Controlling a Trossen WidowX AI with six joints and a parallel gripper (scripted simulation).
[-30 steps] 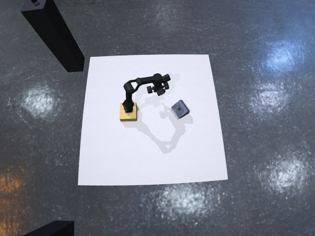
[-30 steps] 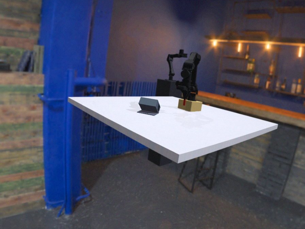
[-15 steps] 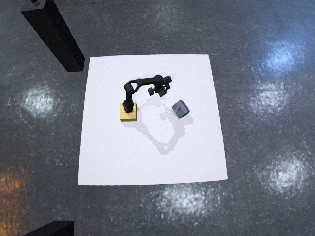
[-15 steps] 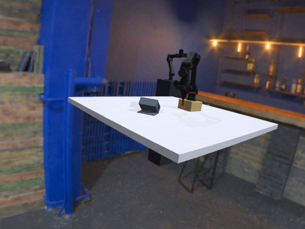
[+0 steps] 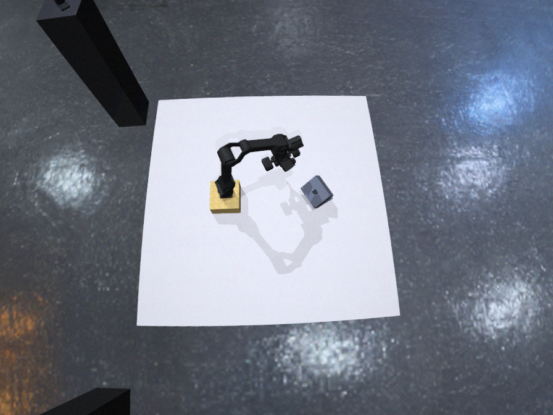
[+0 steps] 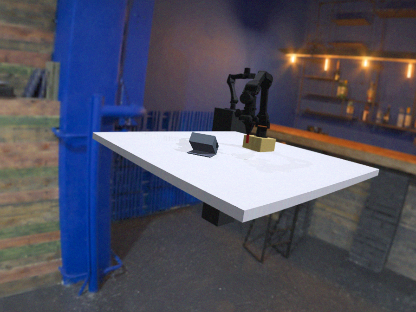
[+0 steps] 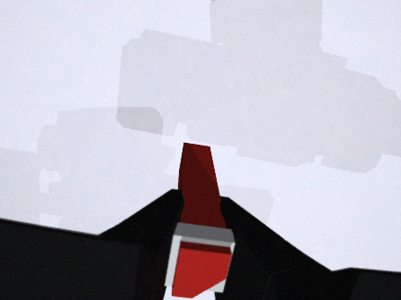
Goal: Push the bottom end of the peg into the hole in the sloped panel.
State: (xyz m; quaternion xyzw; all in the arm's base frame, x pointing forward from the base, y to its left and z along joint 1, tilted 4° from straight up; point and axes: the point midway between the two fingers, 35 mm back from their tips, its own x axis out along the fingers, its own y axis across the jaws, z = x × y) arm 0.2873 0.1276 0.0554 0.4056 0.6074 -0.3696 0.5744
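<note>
Right now my gripper tip is 180 mm short of the panel, 140 mm to the left of it and 70 mm above it. Also, from my gripper tip: red peg: 10 mm above.
</note>
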